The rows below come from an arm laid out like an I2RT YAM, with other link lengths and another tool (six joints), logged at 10 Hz.
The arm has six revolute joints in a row. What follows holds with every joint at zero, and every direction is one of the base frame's.
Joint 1 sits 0.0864 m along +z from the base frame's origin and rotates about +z.
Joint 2 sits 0.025 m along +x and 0.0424 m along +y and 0.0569 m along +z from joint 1 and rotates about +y.
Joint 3 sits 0.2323 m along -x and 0.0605 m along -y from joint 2 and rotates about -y.
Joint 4 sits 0.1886 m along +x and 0.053 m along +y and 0.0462 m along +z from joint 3 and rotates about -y.
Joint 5 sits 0.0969 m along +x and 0.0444 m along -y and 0.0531 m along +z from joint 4 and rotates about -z.
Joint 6 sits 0.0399 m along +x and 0.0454 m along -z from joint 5 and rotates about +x.
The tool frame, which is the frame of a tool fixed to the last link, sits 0.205 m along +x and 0.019 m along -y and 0.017 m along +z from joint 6; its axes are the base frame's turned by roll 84.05, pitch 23.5 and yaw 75.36 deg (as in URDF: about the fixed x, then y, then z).
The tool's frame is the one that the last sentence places.
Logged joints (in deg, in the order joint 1, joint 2, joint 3, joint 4, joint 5, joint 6), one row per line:
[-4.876, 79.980, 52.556, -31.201, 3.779, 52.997]
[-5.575, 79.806, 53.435, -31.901, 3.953, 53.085]
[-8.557, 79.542, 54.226, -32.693, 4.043, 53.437]
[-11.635, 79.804, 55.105, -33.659, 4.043, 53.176]
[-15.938, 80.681, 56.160, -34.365, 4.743, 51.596]
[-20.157, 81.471, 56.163, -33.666, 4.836, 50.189]
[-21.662, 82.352, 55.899, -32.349, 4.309, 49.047]
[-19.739, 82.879, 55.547, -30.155, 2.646, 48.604]
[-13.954, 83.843, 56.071, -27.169, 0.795, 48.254]
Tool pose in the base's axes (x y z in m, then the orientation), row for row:
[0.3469, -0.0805, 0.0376, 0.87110, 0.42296, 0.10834, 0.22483]
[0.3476, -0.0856, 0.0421, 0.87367, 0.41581, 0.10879, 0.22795]
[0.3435, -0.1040, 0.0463, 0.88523, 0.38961, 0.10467, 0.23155]
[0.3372, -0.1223, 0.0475, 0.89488, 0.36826, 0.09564, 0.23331]
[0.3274, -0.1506, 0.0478, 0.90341, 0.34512, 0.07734, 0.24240]
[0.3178, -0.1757, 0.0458, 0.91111, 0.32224, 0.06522, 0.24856]
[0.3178, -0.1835, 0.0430, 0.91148, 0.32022, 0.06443, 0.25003]
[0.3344, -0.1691, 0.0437, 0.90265, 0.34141, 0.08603, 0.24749]
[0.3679, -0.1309, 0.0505, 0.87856, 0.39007, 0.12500, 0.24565]
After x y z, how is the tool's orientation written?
As a quaternion, x y z w.
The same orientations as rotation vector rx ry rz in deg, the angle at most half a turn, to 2 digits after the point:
[137.69, 66.85, 17.12]
[137.87, 65.62, 17.17]
[139.43, 61.37, 16.49]
[140.82, 57.95, 15.05]
[141.49, 54.05, 12.11]
[142.24, 50.31, 10.18]
[142.19, 49.95, 10.05]
[141.00, 53.33, 13.44]
[137.36, 60.99, 19.54]

